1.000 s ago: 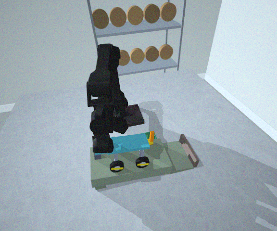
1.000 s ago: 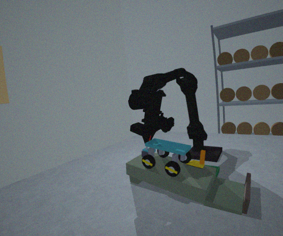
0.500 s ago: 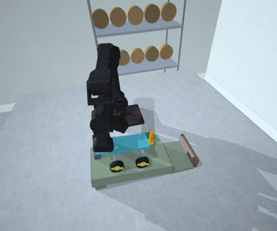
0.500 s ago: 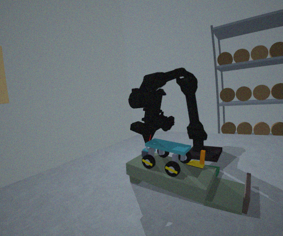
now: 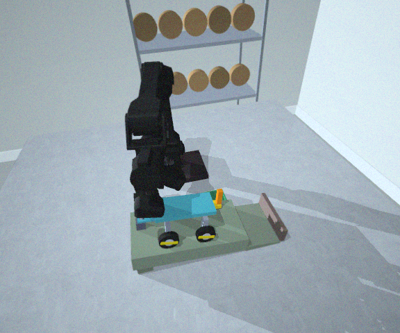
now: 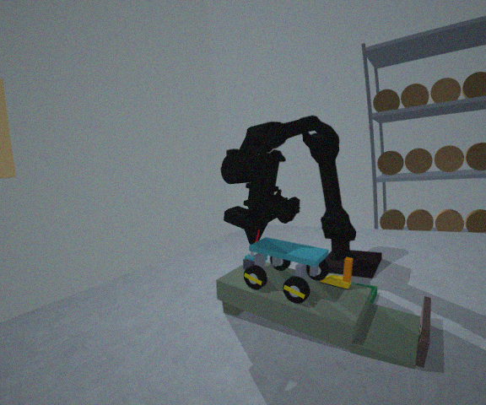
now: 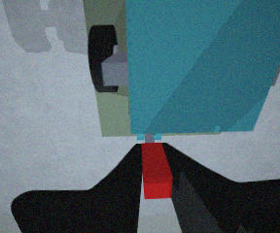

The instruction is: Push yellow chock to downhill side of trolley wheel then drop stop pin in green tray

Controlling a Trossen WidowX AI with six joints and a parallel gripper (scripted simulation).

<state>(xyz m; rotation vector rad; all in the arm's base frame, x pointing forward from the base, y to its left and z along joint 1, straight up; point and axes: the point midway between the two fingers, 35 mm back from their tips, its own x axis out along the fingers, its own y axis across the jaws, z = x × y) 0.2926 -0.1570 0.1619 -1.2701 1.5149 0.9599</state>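
The green tray is 70 mm behind my gripper tip, 210 mm to the left of it and 160 mm below it. Also, from my gripper tip: green ramp (40 mm ahead, 100 mm to the left, 100 mm below); trolley (40 mm ahead, 90 mm to the left, 40 mm below); red-headed stop pin (right at my gripper tip).
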